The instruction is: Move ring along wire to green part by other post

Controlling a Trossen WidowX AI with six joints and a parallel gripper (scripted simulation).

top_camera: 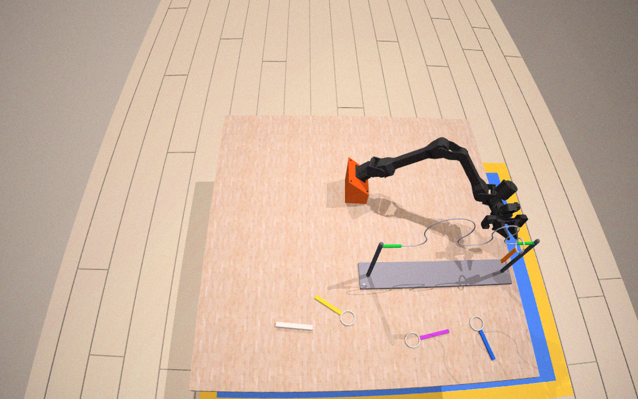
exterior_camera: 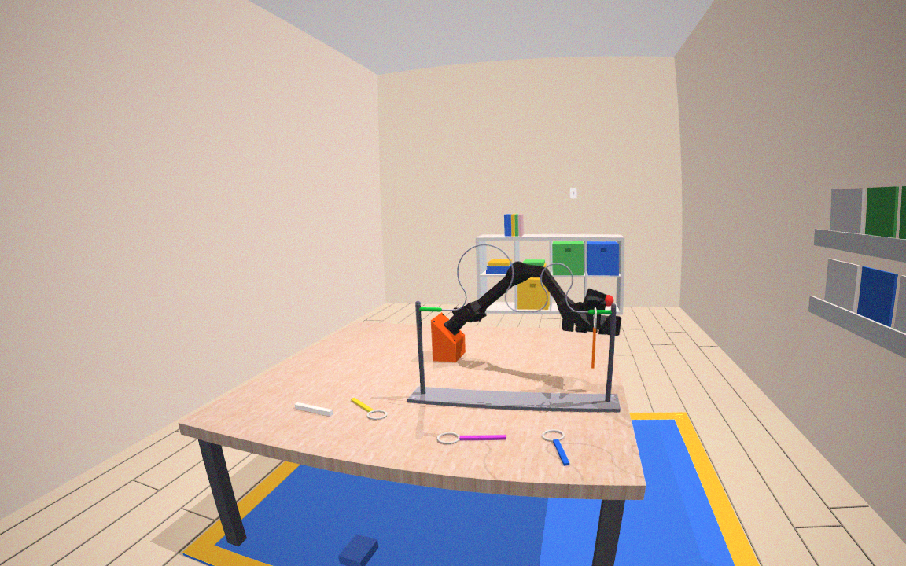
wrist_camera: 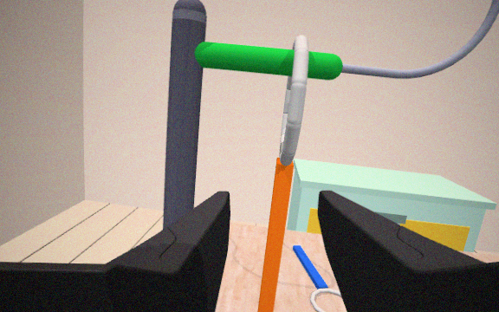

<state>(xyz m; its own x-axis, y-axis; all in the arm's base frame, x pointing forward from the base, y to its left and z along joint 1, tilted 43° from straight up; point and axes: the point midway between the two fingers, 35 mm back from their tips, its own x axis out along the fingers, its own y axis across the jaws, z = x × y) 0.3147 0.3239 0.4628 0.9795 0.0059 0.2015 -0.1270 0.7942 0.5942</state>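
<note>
My gripper tip is now 4 cm short of the orange-handled ring and 1 cm above it. Round my gripper tip: magenta-handled ring 32 cm to the right, 31 cm ahead, 23 cm below; then yellow-handled ring 64 cm to the right, 23 cm below, 22 cm ahead; then blue-handled ring 30 cm ahead, 23 cm below, 8 cm to the right.
</note>
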